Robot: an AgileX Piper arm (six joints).
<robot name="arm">
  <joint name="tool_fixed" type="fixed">
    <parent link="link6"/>
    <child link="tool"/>
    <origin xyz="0 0 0" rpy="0 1.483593 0"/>
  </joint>
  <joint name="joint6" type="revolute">
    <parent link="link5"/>
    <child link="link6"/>
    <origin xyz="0.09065 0 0.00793"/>
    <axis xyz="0.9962 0 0.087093"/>
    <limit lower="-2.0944" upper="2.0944"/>
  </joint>
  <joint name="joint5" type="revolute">
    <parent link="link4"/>
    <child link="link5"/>
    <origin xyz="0 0 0"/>
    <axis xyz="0 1 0"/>
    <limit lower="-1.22" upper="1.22"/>
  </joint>
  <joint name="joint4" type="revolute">
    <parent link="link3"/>
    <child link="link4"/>
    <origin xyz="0.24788 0 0.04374"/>
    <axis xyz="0.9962 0 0.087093"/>
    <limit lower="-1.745" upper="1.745"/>
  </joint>
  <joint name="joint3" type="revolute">
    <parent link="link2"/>
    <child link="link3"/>
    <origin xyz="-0.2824 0 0.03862"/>
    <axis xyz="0 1 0"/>
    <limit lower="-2.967" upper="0"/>
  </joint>
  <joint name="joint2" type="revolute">
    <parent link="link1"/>
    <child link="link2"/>
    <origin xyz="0 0 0"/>
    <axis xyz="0 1 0"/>
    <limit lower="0" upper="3.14"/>
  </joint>
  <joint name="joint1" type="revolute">
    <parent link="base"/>
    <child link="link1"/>
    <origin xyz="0 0 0.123"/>
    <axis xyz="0 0 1"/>
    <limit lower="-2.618" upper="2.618"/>
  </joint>
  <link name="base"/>
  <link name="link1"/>
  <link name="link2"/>
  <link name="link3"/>
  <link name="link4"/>
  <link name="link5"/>
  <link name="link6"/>
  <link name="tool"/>
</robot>
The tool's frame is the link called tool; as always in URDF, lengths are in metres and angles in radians.
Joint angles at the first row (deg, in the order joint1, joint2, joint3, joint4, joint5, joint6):
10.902, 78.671, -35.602, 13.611, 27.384, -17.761
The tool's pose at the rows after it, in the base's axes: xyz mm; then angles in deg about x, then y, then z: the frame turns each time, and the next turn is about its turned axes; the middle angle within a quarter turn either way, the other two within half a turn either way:
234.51 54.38 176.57 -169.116 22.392 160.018
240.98 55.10 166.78 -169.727 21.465 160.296
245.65 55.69 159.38 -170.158 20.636 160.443
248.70 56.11 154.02 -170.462 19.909 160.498
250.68 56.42 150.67 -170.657 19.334 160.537
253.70 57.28 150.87 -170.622 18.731 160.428
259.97 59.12 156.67 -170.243 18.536 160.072
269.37 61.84 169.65 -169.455 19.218 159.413
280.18 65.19 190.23 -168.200 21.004 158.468
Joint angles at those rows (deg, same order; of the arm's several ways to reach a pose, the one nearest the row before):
10.903, 82.318, -36.061, 13.496, 25.203, -17.950
10.901, 85.262, -36.514, 13.477, 23.725, -18.124
10.902, 87.479, -36.950, 13.476, 22.833, -18.295
10.902, 89.048, -37.290, 13.459, 22.370, -18.439
10.902, 90.065, -37.586, 13.411, 22.246, -18.485
10.903, 90.701, -38.514, 13.362, 23.133, -18.511
10.902, 90.987, -40.622, 13.313, 25.093, -18.530
10.903, 90.736, -43.935, 13.292, 27.857, -18.549
10.933, 89.851, -48.184, 13.408, 31.011, -18.553

